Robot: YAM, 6 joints.
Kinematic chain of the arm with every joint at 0, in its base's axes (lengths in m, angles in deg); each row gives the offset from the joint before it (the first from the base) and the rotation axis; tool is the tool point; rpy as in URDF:
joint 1: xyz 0 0 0.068 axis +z
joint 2: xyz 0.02 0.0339 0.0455 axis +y
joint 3: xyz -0.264 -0.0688 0 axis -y
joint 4: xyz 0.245 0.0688 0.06 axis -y
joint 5: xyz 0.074 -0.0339 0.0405 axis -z
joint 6: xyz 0.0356 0 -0.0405 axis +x
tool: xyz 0 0 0 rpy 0 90 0
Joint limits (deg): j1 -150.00..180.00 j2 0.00..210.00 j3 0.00..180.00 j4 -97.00..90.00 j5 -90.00..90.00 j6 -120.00..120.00
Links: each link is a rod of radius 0.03 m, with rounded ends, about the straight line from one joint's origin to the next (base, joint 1, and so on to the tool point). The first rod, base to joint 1, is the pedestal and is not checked.
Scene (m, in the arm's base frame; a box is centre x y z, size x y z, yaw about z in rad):
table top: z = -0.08
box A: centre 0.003 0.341 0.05 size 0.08 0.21 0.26 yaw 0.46
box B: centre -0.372 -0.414 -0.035 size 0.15 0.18 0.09 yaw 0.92
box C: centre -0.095 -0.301 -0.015 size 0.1 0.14 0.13 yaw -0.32
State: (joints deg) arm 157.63 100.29 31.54 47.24 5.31 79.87
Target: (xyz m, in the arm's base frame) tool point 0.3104 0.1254 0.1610
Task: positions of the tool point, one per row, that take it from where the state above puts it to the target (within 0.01 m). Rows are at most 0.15 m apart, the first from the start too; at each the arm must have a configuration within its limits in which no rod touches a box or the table.
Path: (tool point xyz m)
1: -0.2668 0.1597 0.2144
2: -0.2180 0.1768 0.2999
3: -0.1509 0.1666 0.3740
4: -0.0774 0.1266 0.4290
5: -0.0097 0.0599 0.4592
6: 0.0415 -0.0256 0.4617
7: 0.0692 -0.1185 0.4365
8: 0.0292 -0.0279 0.4651
9: 0.0379 0.0727 0.4596
10: 0.0926 0.1541 0.4201
11: 0.1747 0.1932 0.3513
12: 0.2566 0.1810 0.2613
13: 0.3104 0.1254 0.1610

